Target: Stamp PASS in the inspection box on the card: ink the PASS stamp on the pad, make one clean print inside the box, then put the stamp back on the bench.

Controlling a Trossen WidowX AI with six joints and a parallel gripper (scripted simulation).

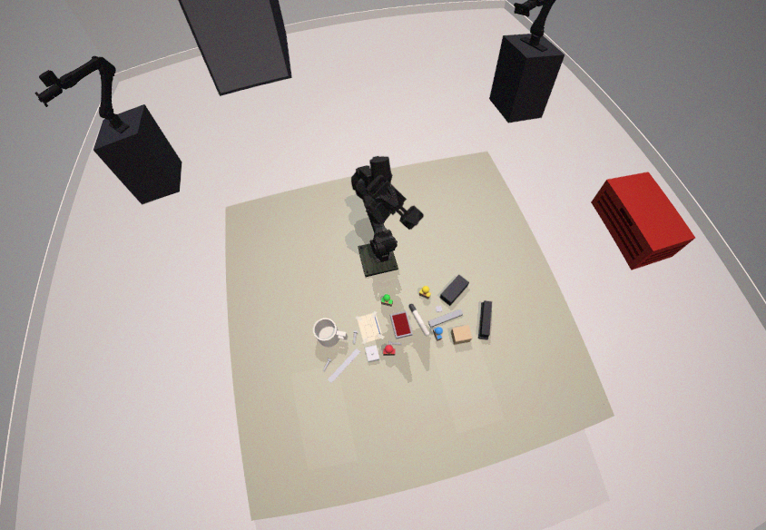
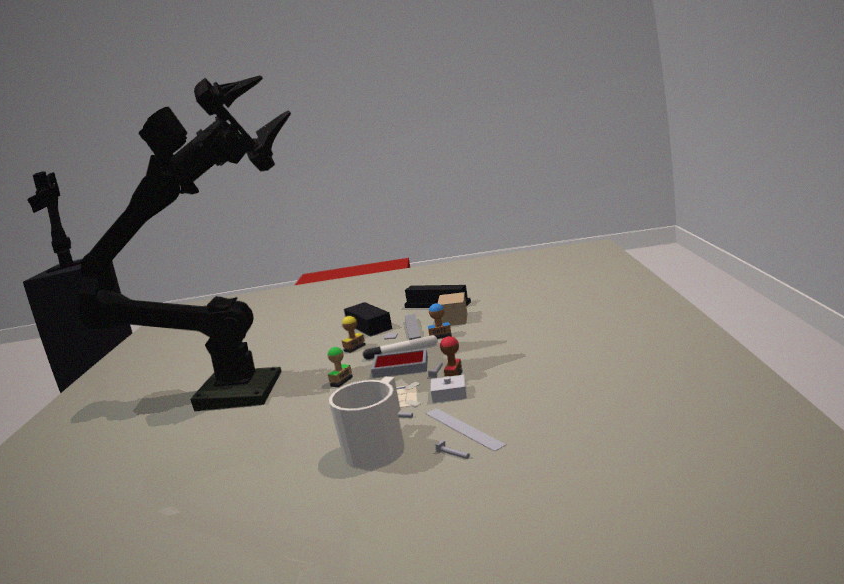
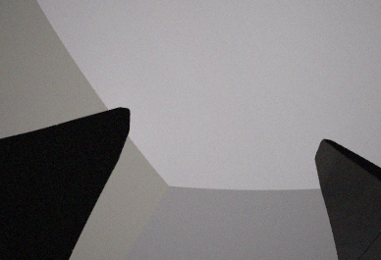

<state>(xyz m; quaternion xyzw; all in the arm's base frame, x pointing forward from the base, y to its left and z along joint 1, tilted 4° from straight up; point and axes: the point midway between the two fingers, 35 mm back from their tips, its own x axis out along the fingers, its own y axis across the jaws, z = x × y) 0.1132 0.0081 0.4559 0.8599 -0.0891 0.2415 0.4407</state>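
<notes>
My gripper tip is 460 mm above the green-knobbed PASS stamp, 70 mm to the left of it and 30 mm short of it. Round my gripper tip: white marker (470 mm below, 110 mm ahead, 10 mm to the left); yellow stamp (460 mm below, 70 mm to the left, 40 mm ahead); ink pad (470 mm below, 130 mm ahead, 50 mm to the right).
</notes>
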